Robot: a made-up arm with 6 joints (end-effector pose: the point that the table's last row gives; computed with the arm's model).
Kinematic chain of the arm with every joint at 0, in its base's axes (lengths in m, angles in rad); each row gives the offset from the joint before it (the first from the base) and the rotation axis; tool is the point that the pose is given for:
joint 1: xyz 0 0 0.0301 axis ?
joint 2: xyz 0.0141 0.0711 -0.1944 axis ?
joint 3: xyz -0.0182 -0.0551 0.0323 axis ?
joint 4: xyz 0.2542 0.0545 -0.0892 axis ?
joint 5: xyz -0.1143 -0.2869 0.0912 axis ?
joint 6: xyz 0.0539 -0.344 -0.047 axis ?
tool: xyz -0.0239 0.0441 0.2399
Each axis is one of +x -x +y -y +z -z.
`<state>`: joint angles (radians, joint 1 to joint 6).
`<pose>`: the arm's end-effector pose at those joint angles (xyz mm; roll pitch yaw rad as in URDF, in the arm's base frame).
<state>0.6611 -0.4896 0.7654 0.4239 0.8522 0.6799</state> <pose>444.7 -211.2 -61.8 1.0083 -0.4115 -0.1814</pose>
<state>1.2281 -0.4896 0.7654 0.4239 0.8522 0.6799</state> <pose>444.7 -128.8 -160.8 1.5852 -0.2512 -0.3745</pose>
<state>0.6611 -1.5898 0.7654 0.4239 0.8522 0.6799</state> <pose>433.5 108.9 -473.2 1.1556 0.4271 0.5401</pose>
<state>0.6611 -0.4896 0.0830 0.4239 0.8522 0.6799</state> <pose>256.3 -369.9 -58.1 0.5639 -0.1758 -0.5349</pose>
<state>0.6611 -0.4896 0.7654 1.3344 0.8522 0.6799</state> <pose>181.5 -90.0 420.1 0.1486 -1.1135 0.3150</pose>
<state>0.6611 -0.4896 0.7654 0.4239 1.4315 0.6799</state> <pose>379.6 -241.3 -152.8 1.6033 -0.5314 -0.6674</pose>
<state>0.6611 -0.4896 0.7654 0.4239 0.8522 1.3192</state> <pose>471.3 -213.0 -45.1 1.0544 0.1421 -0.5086</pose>
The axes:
joint 1: +x
joint 2: -y
joint 3: +z
joint 4: -x
joint 5: -y
joint 6: -z

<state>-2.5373 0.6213 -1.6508 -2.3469 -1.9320 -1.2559</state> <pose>681.9 73.6 523.4 1.2374 0.4753 2.9849</pose>
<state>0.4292 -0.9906 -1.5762 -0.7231 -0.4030 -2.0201</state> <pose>-593.5 -270.7 95.8 0.8639 -0.0964 0.4048</pose>
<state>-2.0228 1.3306 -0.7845 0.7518 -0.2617 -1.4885</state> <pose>-568.2 39.6 331.5 -2.3963 0.6054 0.1766</pose>
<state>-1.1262 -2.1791 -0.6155 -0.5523 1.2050 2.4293</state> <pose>86.4 -10.0 575.8 1.6946 -0.3508 2.2468</pose>
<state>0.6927 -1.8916 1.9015 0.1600 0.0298 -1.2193</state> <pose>184.6 700.9 -314.8 -1.8704 -0.8821 -1.2839</pose>
